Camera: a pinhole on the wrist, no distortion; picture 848 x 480 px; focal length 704.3 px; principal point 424.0 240.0 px. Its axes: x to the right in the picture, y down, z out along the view. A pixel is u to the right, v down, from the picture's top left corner.
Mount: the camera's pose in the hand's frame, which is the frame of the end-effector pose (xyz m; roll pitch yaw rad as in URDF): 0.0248 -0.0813 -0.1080 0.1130 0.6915 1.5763
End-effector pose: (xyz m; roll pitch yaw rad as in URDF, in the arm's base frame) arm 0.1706 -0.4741 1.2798 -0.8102 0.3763 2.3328
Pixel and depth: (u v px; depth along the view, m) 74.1 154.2 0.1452
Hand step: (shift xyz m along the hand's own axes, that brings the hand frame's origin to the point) 0.0586 -0.0459 0.0476
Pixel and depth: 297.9 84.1 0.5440
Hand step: 0.2044 0.1807 0.3600
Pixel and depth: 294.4 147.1 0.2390
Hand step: 0.0824 0.0343 0.1002
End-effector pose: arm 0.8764 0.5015 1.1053 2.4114 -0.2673 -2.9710
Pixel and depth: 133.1 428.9 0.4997
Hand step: -0.0529 0.0856 0.4177
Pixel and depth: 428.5 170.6 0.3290
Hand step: 0.0930 0.1268 0.1397
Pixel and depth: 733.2 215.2 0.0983
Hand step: 0.0388 0.0141 -0.0606
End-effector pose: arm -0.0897 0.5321 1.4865 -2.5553 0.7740 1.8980
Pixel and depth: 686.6 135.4 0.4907
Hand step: 0.1501 0.3660 0.1446
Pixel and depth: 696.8 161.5 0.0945
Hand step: 0.0454 0.0061 -0.0599
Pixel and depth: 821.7 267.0 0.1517
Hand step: 0.0352 0.0813 -0.0460
